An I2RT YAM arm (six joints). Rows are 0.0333 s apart.
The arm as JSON. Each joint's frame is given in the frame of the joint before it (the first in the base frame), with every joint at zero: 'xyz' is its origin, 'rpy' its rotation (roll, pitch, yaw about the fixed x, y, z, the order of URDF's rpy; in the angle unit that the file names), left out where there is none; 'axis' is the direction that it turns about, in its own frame. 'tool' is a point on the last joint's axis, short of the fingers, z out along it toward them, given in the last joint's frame.
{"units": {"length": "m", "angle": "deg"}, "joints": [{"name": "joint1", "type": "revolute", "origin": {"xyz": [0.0, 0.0, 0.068]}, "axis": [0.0, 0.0, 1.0]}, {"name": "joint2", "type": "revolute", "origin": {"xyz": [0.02, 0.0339, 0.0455]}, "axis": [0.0, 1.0, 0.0]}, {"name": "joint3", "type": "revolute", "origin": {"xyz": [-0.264, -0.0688, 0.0]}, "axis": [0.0, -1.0, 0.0]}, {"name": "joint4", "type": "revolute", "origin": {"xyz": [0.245, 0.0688, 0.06]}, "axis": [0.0, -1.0, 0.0]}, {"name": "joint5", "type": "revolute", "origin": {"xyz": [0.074, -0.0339, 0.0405]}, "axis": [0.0, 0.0, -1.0]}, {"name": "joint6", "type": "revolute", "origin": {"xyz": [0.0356, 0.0, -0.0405]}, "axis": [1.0, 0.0, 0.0]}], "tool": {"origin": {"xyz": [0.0, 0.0, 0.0], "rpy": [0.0, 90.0, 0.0]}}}
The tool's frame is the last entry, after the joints.
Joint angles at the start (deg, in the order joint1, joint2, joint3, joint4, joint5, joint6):
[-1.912, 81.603, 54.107, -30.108, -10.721, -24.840]
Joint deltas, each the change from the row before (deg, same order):
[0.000, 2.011, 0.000, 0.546, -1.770, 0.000]
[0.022, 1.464, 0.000, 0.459, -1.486, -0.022]
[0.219, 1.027, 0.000, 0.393, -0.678, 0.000]
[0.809, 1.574, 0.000, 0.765, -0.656, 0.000]
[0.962, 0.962, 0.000, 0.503, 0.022, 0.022]
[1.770, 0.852, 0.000, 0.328, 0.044, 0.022]
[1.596, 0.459, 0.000, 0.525, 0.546, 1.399]
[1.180, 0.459, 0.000, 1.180, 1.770, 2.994]
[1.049, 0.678, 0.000, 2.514, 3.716, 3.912]
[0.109, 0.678, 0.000, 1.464, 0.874, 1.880]
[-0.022, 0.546, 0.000, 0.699, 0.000, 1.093]
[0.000, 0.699, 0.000, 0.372, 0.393, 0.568]
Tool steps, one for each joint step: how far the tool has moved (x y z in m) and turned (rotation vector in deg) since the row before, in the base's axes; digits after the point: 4 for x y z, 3 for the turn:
[0.0045, 0.0009, -0.0086, 1.555, 1.414, 0.929]
[0.0032, 0.0009, -0.0063, 1.303, 0.957, 0.793]
[0.0023, 0.0015, -0.0044, 0.609, 0.615, 0.554]
[0.0036, 0.0045, -0.0068, 0.592, 0.796, 1.126]
[0.0021, 0.0050, -0.0042, -0.006, 0.465, 0.933]
[0.0012, 0.0093, -0.0039, -0.038, 0.529, 1.731]
[0.0009, 0.0082, -0.0019, 0.127, 0.302, 0.145]
[0.0021, 0.0054, -0.0015, -0.201, -0.020, -2.218]
[0.0048, 0.0038, -0.0015, -1.265, -1.202, -4.115]
[0.0032, 0.0004, -0.0021, 0.240, -0.477, -1.935]
[0.0018, 0.0001, -0.0021, 0.553, 0.062, -0.949]
[0.0014, -0.0001, -0.0033, -0.089, 0.400, -0.684]

